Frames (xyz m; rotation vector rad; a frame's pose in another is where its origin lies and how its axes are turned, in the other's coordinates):
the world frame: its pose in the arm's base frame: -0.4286 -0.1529 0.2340 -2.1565 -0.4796 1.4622
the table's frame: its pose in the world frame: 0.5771 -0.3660 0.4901 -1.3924 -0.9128 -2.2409
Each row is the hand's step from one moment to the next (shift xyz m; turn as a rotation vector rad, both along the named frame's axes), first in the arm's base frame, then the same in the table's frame.
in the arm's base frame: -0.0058 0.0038 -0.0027 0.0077 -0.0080 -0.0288
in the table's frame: 0.0052 0.0047 0.0023 -0.0082 -0.0049 0.0293
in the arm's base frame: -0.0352 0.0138 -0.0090 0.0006 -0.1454 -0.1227
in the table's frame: 0.0331 0.0187 0.0082 0.0085 -0.1268 0.1416
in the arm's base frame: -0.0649 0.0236 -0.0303 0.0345 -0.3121 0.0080
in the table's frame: 0.0605 0.0345 0.0290 -0.0012 -0.3122 0.0342
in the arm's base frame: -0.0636 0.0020 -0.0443 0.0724 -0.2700 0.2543
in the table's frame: 0.0608 0.0149 0.0458 -0.0310 -0.3080 -0.2168
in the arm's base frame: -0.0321 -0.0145 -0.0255 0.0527 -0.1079 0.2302
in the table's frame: 0.0321 -0.0073 0.0284 -0.0296 -0.1430 -0.2147
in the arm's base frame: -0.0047 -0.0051 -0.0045 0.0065 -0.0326 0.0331
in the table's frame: 0.0050 -0.0039 0.0053 -0.0014 -0.0373 -0.0285
